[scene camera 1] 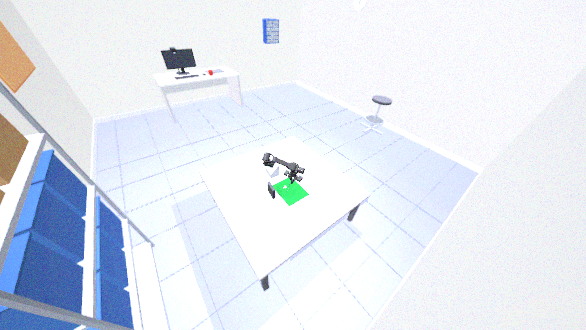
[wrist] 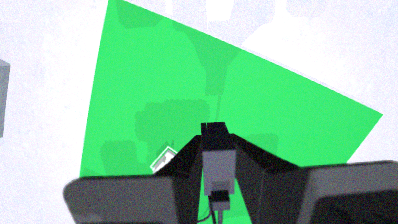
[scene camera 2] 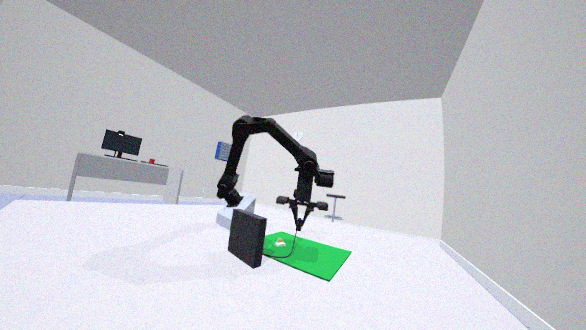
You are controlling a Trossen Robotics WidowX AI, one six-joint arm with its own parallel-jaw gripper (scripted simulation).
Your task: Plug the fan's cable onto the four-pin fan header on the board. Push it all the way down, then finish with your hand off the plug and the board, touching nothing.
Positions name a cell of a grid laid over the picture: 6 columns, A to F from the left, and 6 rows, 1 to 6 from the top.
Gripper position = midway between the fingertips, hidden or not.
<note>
I see my gripper (scene camera 2: D5).
My gripper shows as well in the wrist view (wrist: D4).
</note>
